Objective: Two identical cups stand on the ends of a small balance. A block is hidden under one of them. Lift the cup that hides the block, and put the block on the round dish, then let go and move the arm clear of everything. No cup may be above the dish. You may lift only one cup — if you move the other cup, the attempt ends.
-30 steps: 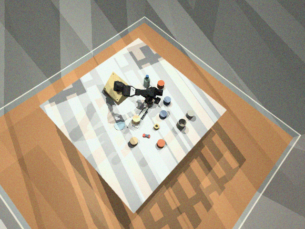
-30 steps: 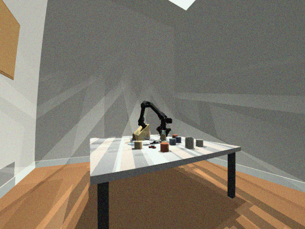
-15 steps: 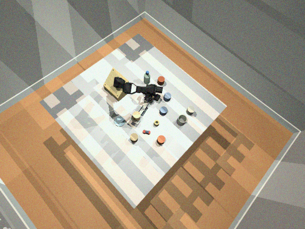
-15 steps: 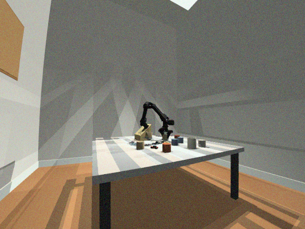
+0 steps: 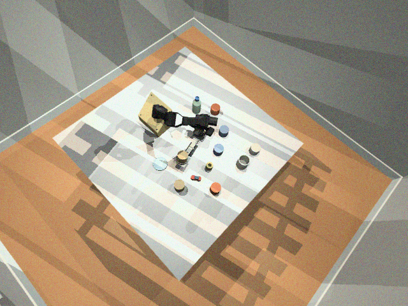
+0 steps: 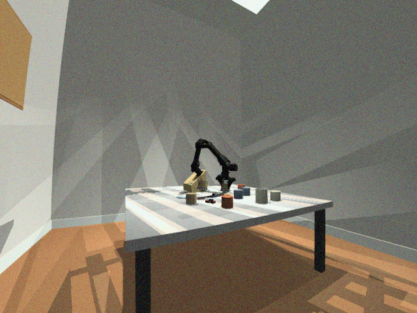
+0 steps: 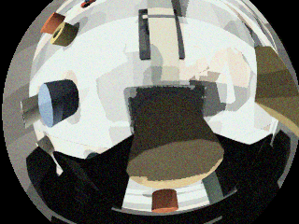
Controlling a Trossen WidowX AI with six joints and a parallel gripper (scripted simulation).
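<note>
Right now the balance beam is 130 mm to the right of my gripper tip, 30 mm ahead of it and 10 mm below it. The rest, counted from my gripper tip: red toy car 280 mm to the right, 190 mm ahead, 30 mm below; then bottle 160 mm behind, 150 mm to the left, 60 mm above; then dark grey block 10 mm below.
</note>
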